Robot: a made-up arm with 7 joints.
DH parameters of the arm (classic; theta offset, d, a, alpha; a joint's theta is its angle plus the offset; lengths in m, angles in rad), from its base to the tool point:
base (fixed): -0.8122 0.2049 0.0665 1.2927
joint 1: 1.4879 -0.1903 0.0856 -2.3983
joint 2: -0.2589 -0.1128 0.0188 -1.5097
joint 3: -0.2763 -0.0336 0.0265 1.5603
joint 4: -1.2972 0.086 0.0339 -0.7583
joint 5: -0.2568 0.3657 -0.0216 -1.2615
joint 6: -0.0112 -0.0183 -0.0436 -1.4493
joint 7: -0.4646 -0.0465 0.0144 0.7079
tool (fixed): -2.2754 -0.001 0 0
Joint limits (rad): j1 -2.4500..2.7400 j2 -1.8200..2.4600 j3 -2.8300..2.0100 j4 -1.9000..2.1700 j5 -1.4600..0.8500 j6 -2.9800..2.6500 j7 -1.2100..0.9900
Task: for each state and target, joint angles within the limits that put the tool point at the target. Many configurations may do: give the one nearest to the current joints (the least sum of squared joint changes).
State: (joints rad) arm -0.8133 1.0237 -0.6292 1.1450 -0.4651 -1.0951 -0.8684
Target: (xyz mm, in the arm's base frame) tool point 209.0 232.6 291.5
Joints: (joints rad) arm -1.7754 1.4690 -0.4574 1.0910 -0.3964 -1.8390 -1.1276
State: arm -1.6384 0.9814 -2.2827 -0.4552 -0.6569 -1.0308 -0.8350
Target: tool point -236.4 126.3 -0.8
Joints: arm -1.6704 0.3266 -2.6151 -0.0509 -0.5405 -0.6969 -0.7986
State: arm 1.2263 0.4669 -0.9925 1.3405 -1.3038 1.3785 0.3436
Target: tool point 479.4 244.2 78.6
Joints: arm 1.1017 -0.0587 -0.6431 1.0383 -1.2893 1.0845 0.2441
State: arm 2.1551 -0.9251 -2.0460 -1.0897 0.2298 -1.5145 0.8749
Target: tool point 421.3 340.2 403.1
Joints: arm 1.6560 -1.4848 -1.6405 -0.8979 0.2888 -0.7355 0.7724
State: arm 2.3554 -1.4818 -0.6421 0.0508 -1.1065 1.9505 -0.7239
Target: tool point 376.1 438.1 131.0
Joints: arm 2.1227 -1.4147 -1.2119 -0.1864 -1.0343 1.6750 -0.8379
